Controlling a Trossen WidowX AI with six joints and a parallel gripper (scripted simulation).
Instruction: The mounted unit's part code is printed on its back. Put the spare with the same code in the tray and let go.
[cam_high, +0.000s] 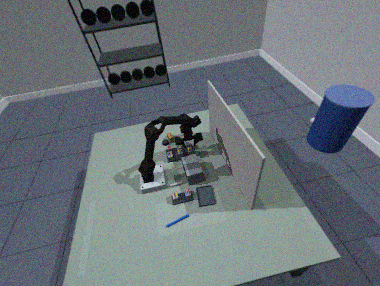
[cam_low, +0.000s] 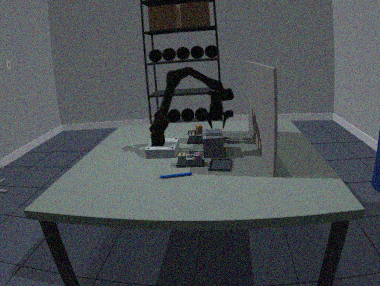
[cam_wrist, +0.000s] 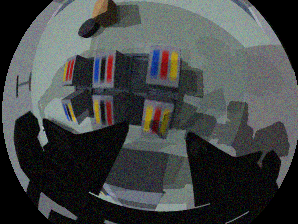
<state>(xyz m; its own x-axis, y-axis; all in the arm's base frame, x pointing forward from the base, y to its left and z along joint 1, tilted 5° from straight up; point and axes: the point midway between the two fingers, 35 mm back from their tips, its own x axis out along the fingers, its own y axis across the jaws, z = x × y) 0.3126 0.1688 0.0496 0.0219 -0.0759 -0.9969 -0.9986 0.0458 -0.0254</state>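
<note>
Right now the spare is 3 cm below my gripper tip. From my gripper tip the other things lie so: tall grey panel (22 cm ahead, 16 cm to the right, 15 cm above); then tray (36 cm to the right, 7 cm below, 1 cm ahead).
</note>
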